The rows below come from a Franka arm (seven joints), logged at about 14 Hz.
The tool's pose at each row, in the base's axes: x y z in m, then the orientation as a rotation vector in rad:
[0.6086, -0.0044, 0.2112, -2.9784, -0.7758, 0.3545]
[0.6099, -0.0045, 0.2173, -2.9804, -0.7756, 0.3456]
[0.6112, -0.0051, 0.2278, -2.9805, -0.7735, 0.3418]
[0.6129, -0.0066, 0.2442, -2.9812, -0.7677, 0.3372]
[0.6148, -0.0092, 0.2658, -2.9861, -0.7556, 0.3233]
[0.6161, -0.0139, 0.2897, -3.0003, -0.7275, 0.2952]
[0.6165, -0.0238, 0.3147, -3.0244, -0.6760, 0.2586]
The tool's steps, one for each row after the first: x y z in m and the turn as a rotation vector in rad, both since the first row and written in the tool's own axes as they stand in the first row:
[-0.0002, 0.0001, -0.0062, -0.0023, 0.0055, 0.0004]
[-0.0016, 0.0002, -0.0167, -0.0019, 0.0081, 0.0016]
[-0.0043, 0.0007, -0.0331, -0.0010, 0.0114, 0.0051]
[-0.0085, 0.0017, -0.0545, -0.0027, 0.0205, 0.0132]
[-0.0147, 0.0041, -0.0780, -0.0093, 0.0383, 0.0330]
[-0.0244, 0.0105, -0.1022, -0.0198, 0.0612, 0.0691]

